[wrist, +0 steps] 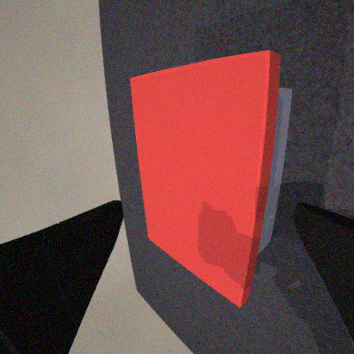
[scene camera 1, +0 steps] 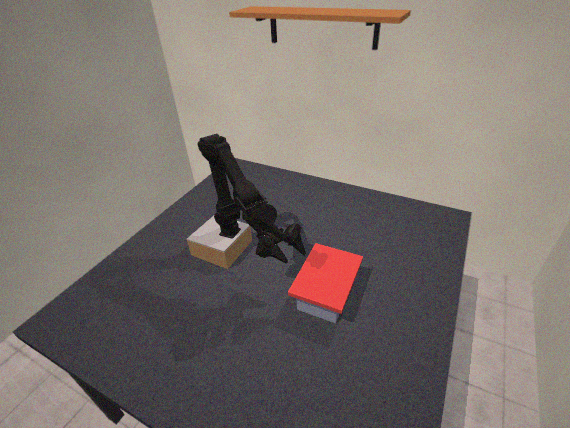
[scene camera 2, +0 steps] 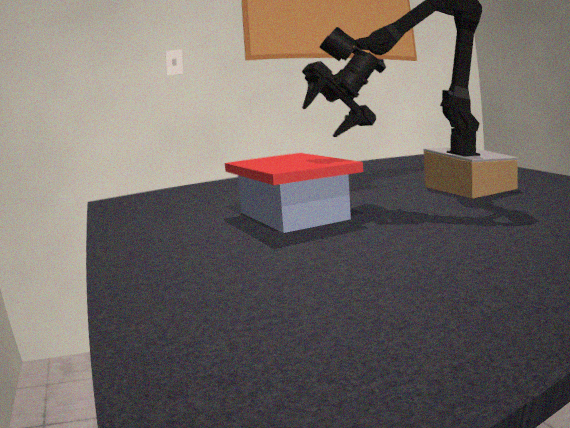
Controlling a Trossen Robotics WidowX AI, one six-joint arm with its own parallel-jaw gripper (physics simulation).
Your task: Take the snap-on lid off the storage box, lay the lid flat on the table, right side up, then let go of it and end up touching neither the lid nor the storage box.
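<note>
The red lid (scene camera 1: 330, 275) (scene camera 2: 295, 167) (wrist: 200, 145) sits flat on top of the storage box, its rim overhanging the walls. The blue-grey storage box (scene camera 1: 317, 309) (scene camera 2: 316, 202) (wrist: 283, 131) stands upright on the table. My gripper (scene camera 1: 296, 258) (scene camera 2: 320, 121) (wrist: 208, 210) is wide open with nothing between its fingers. It hangs above the lid and towards the arm's base, tilted downward, clear of both lid and box. In the wrist view the lid shows between the two fingers. The gripper's shadow falls on the lid's near-base end.
The dark table (scene camera 1: 225, 370) (scene camera 2: 300, 325) (wrist: 315, 45) carries the box and the arm's base block (scene camera 1: 209, 254) (scene camera 2: 447, 175), which is wooden with a pale top. An orange-brown shelf (scene camera 1: 320, 15) (scene camera 2: 330, 30) is fixed to the wall beyond the table.
</note>
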